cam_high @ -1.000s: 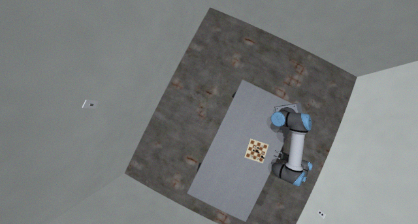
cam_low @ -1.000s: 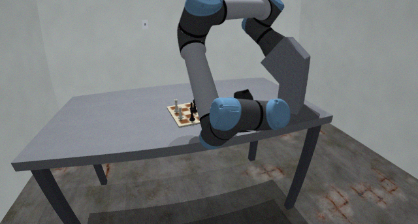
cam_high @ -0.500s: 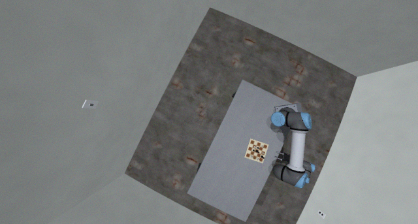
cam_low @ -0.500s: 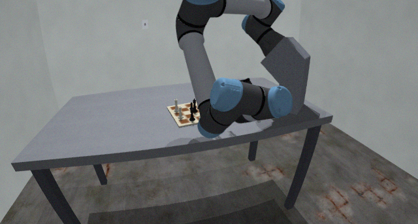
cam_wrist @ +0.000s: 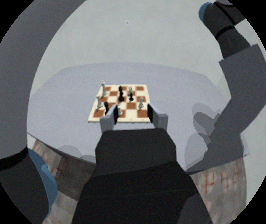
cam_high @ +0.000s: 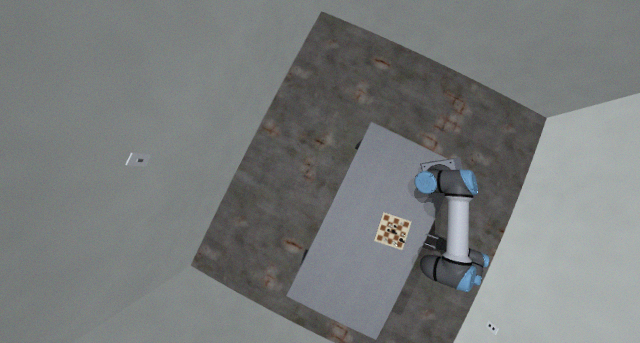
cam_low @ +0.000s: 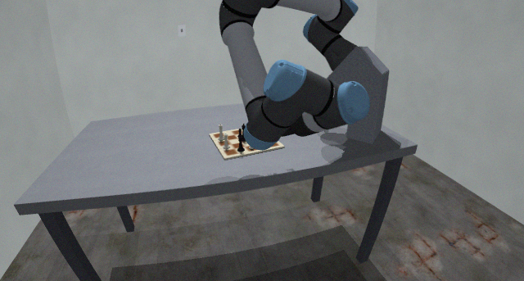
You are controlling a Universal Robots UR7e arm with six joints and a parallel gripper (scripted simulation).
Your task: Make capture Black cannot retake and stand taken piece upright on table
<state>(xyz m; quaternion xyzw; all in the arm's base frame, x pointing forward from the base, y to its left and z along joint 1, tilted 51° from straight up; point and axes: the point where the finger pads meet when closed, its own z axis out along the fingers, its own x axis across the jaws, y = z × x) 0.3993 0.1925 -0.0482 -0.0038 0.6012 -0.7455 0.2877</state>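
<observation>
The small chessboard is 19 cm to the right of my hand, 13 cm below it and 6 cm ahead of it.
</observation>
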